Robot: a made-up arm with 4 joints.
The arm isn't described. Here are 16 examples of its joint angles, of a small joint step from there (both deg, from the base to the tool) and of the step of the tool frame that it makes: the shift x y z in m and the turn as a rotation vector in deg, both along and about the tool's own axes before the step.
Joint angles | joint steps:
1: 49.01 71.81 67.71 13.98 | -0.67 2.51 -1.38 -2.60
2: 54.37 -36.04 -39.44 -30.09 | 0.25 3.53 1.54 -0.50
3: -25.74 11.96 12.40 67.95 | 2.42 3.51 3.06 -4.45
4: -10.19 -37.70 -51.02 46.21 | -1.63 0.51 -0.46 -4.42
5: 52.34 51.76 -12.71 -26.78 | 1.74 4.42 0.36 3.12
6: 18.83 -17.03 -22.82 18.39 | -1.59 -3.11 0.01 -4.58
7: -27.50 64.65 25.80 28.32 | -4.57 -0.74 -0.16 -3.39
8: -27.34 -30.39 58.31 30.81 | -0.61 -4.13 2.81 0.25
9: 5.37 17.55 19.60 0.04 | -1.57 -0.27 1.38 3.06
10: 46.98 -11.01 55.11 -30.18 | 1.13 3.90 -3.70 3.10
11: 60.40 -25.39 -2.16 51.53 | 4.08 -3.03 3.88 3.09
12: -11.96 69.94 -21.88 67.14 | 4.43 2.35 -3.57 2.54
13: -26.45 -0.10 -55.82 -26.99 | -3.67 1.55 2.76 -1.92
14: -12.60 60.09 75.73 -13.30 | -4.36 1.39 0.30 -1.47
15: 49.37 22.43 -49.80 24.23 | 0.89 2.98 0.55 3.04
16: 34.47 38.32 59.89 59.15 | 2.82 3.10 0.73 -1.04
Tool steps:
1: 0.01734 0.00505 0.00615 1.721 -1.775 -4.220
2: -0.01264 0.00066 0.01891 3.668 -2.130 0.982
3: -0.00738 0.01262 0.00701 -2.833 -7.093 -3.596
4: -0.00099 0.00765 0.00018 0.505 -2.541 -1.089
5: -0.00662 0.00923 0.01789 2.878 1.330 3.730
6: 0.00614 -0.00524 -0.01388 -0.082 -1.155 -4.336
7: 0.00763 -0.01401 0.01182 2.357 -3.617 -5.699
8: -0.02143 -0.00179 -0.01709 -3.074 0.100 1.685
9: 0.00005 -0.00087 0.00061 0.622 1.106 1.260
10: 0.02160 0.01791 0.00200 0.368 4.337 0.094
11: 0.00362 -0.01176 -0.02399 -5.925 2.491 -3.214
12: 0.02013 0.00984 -0.00087 0.109 6.655 3.892
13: -0.01502 -0.00289 0.01009 4.885 -1.970 1.048
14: 0.02062 0.01157 -0.01233 -1.443 -3.290 -5.839
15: -0.01240 0.01276 0.00540 -0.917 0.183 4.112
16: 0.00135 0.00644 0.00815 -0.381 -3.235 0.177
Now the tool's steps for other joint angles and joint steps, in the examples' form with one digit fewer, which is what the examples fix.
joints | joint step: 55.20 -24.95 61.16 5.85 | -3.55 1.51 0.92 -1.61
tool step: 0.0075 0.0150 0.0108 3.14 -1.38 -4.74
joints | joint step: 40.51 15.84 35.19 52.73 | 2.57 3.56 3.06 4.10
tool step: -0.0005 0.0087 0.0080 -2.62 -1.91 2.92
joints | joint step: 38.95 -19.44 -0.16 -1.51 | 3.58 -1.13 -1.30 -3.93
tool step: 0.0041 -0.0068 -0.0091 -3.98 -2.52 -3.15
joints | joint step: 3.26 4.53 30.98 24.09 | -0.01 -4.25 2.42 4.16
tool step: -0.0115 -0.0048 -0.0232 -4.36 3.29 3.27
